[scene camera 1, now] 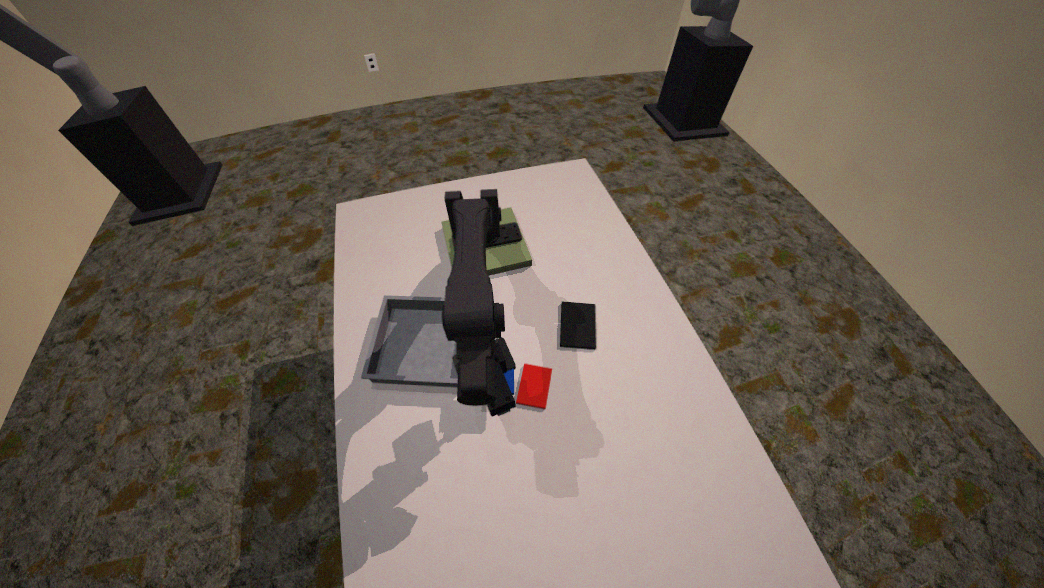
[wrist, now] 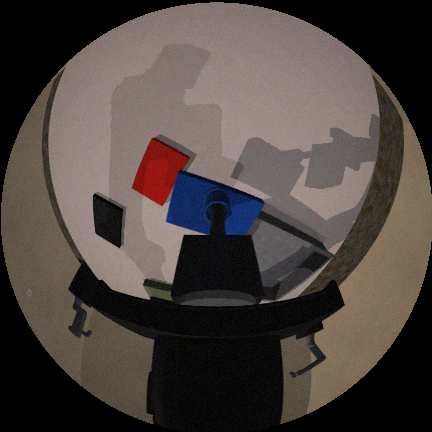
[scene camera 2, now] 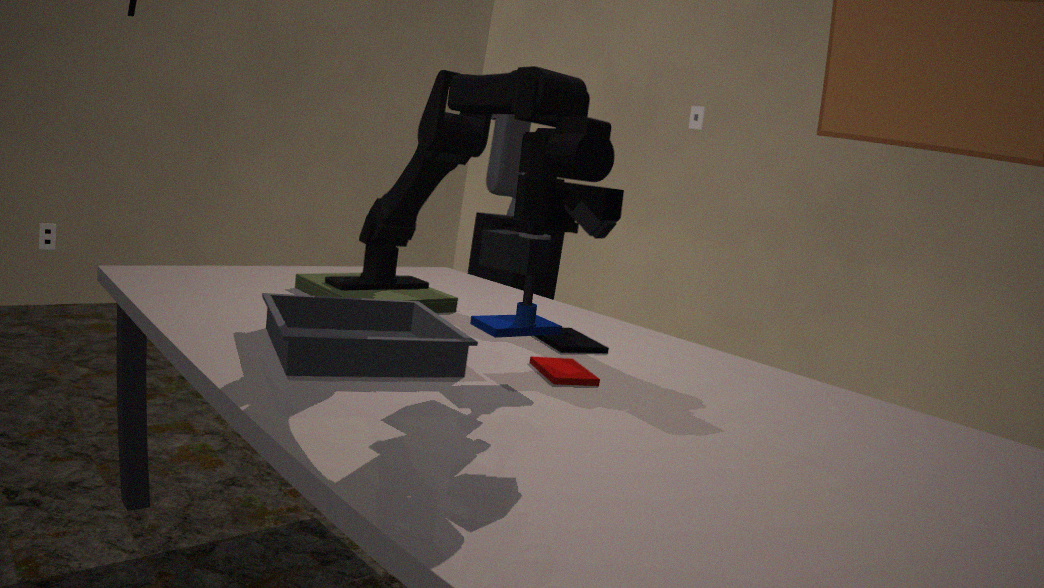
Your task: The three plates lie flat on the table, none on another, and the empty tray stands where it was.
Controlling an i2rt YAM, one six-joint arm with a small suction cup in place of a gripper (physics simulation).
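Frame: origin at the arm's base, x ahead, y left, z up, level; metres.
Where they show: end effector, tool point: [wrist: 216,194] [scene camera 2: 523,332]; arm's base, origin of the base link: [scene camera 1: 486,238] [scene camera 2: 377,285].
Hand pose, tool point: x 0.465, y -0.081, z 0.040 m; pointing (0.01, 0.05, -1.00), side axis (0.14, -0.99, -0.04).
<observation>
Things, the pixels of their top centre, and the offset from my tool point. Level surfaces: height alone.
- blue plate, middle of its top: [wrist: 211,213] [scene camera 2: 517,319] dy +0.003, dx -0.018, dz +0.013 m
- red plate, middle of its top: [scene camera 2: 564,367] [wrist: 155,173] [scene camera 1: 534,385] dy +0.099, dx -0.005, dz -0.058 m
- black plate, middle of its top: [scene camera 2: 567,336] [wrist: 105,223] [scene camera 1: 578,323] dy +0.253, dx -0.134, dz -0.058 m
- grey tray, middle of its top: [scene camera 2: 361,315] [wrist: 268,276] [scene camera 1: 422,336] dy -0.134, dx -0.174, dz -0.018 m
- white table, its level: dz -0.068 m
My suction cup [scene camera 2: 526,312] [wrist: 218,206] holds the blue plate [scene camera 2: 504,326] [wrist: 187,205] level in the air, above the table near the tray's right side. In scene camera 1 a corner of the blue plate [scene camera 1: 509,379] shows beside the wrist; the cup is hidden there. The red plate [scene camera 1: 534,386] [scene camera 2: 564,371] [wrist: 159,172] lies flat on the table. The black plate [scene camera 1: 577,325] [scene camera 2: 573,341] [wrist: 108,220] lies flat on the table, apart from the red one. The grey tray [scene camera 1: 416,384] [scene camera 2: 376,359] [wrist: 295,224] stands on the table; no plate shows in its visible part.
The arm's base stands on a green block [scene camera 1: 511,258] [scene camera 2: 431,300] [wrist: 159,290] at the table's far end. The arm hangs over the tray's right part in scene camera 1. The white table [scene camera 1: 620,474] [scene camera 2: 730,496] has its left edge near the tray.
</observation>
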